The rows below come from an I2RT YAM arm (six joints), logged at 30 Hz.
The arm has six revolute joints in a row. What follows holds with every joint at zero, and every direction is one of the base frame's. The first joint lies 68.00 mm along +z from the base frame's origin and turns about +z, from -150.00 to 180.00 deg. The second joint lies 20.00 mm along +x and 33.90 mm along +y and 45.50 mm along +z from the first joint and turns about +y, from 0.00 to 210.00 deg. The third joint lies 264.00 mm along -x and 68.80 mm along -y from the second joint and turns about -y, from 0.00 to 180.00 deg. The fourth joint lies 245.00 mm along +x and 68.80 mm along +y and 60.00 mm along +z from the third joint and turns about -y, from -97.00 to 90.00 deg. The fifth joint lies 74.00 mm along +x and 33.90 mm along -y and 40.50 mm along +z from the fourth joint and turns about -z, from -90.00 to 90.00 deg. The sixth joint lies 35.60 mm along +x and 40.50 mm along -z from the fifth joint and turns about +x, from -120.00 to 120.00 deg. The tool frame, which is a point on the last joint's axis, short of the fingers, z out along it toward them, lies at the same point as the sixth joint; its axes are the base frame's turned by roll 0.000, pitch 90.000 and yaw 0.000 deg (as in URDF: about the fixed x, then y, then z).
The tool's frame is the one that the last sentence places.
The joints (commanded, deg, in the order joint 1, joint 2, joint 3, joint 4, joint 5, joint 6), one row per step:
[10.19, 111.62, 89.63, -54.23, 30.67, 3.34]
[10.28, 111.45, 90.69, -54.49, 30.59, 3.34]
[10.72, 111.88, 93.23, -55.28, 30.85, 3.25]
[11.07, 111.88, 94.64, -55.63, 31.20, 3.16]
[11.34, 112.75, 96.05, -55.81, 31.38, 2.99]
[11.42, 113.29, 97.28, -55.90, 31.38, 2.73]
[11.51, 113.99, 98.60, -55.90, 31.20, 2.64]
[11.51, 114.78, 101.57, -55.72, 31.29, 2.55]
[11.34, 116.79, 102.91, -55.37, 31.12, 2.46]
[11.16, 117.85, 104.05, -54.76, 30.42, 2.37]
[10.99, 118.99, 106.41, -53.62, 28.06, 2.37]
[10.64, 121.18, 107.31, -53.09, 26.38, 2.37]
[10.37, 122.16, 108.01, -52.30, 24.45, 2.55]
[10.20, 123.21, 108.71, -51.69, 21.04, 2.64]
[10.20, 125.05, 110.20, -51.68, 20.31, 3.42]
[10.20, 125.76, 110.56, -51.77, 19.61, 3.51]
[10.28, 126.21, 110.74, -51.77, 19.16, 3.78]
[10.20, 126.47, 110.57, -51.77, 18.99, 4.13]
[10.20, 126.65, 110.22, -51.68, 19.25, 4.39]
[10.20, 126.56, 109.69, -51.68, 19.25, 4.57]
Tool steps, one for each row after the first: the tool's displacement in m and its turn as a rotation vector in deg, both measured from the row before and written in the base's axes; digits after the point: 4 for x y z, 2 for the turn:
[0.0016, 0.0010, 0.0061, 0.25, -0.94, 0.11]
[0.0046, 0.0038, 0.0092, -0.03, -1.30, 0.45]
[0.0019, 0.0027, 0.0069, -0.16, -1.06, 0.32]
[0.0041, 0.0027, 0.0011, -0.16, -0.31, 0.36]
[0.0033, 0.0012, 0.0024, 0.03, -0.47, 0.29]
[0.0039, 0.0016, 0.0017, 0.26, -0.53, 0.22]
[0.0073, 0.0014, 0.0096, 0.35, -2.29, 0.04]
[0.0078, 0.0004, -0.0072, 0.06, 0.39, -0.04]
[0.0056, 0.0001, -0.0016, 0.74, -0.51, 0.14]
[0.0086, 0.0017, 0.0039, 2.59, -1.90, 0.74]
[0.0078, -0.0003, -0.0117, 1.37, 1.04, 0.32]
[0.0049, -0.0002, -0.0037, 1.91, -0.24, 0.34]
[0.0046, 0.0014, -0.0047, 3.16, 0.27, 1.12]
[0.0063, 0.0016, -0.0067, 0.93, 0.23, -0.38]
[0.0018, 0.0007, -0.0039, 0.59, 0.52, 0.20]
[0.0010, 0.0011, -0.0027, 0.47, 0.27, 0.02]
[0.0002, -0.0005, -0.0029, 0.22, 0.36, -0.32]
[-0.0002, -0.0002, -0.0031, -0.21, 0.32, -0.33]
[-0.0012, -0.0002, -0.0020, -0.01, 0.39, -0.16]

